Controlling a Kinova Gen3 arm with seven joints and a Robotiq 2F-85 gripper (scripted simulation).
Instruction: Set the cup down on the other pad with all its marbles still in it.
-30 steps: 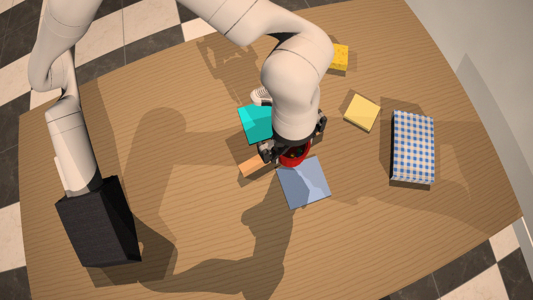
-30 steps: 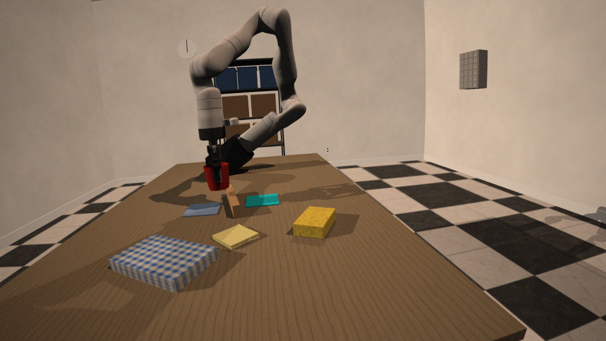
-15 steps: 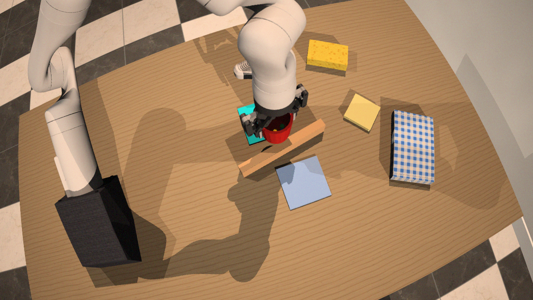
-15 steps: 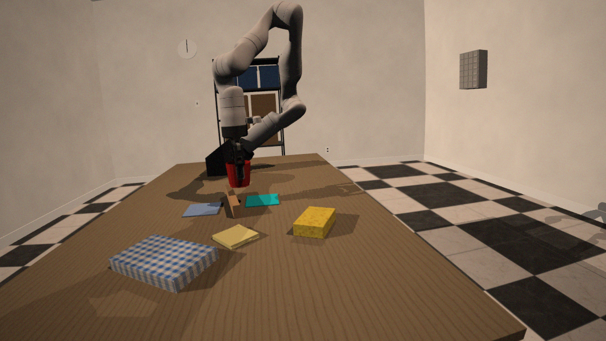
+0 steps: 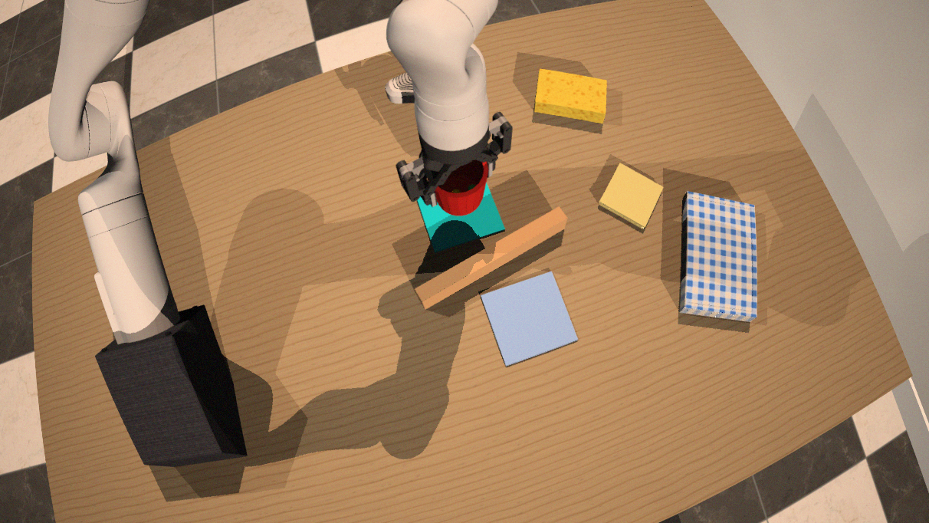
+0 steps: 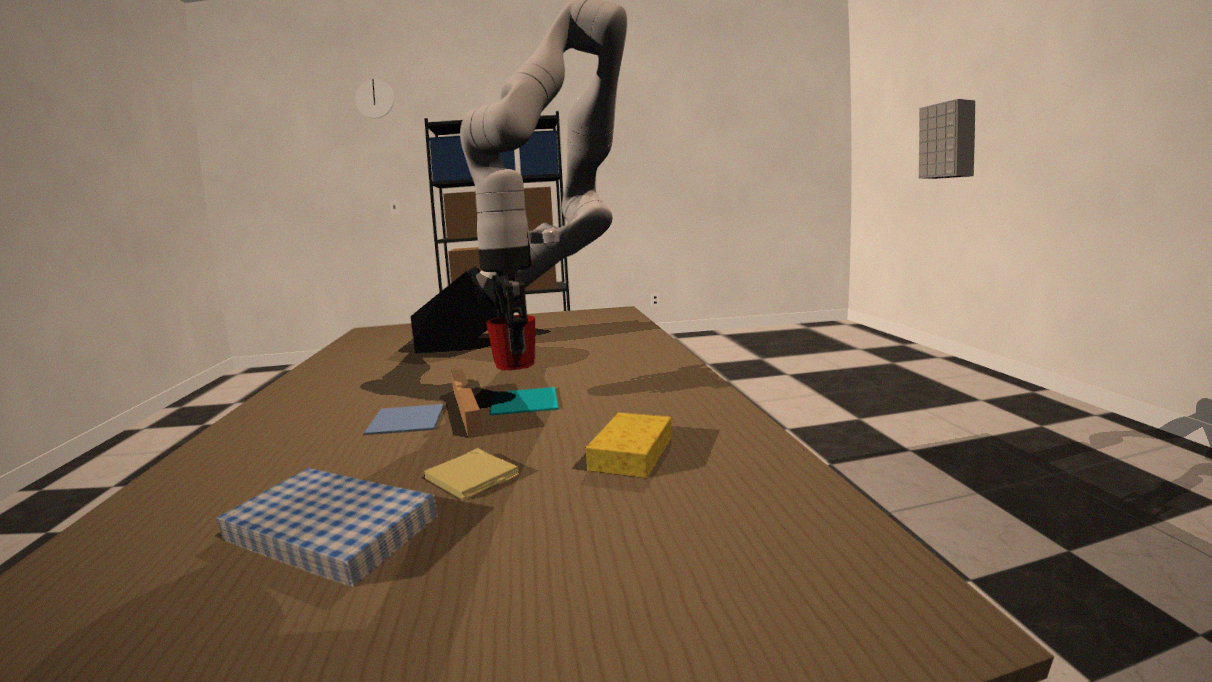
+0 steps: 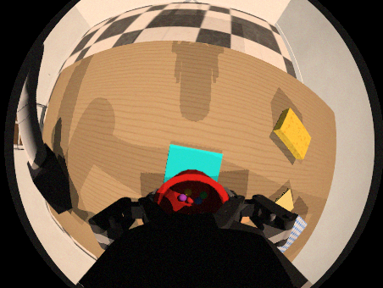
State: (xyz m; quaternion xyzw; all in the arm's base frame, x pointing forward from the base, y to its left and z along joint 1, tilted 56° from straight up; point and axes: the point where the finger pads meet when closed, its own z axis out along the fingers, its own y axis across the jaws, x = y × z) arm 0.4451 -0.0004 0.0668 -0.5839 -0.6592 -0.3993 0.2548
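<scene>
Right now my hand is 90 mm above the rail, 80 mm to the left of it and 20 mm short of it. Also, from my hand: red cup 20 mm below.
</scene>
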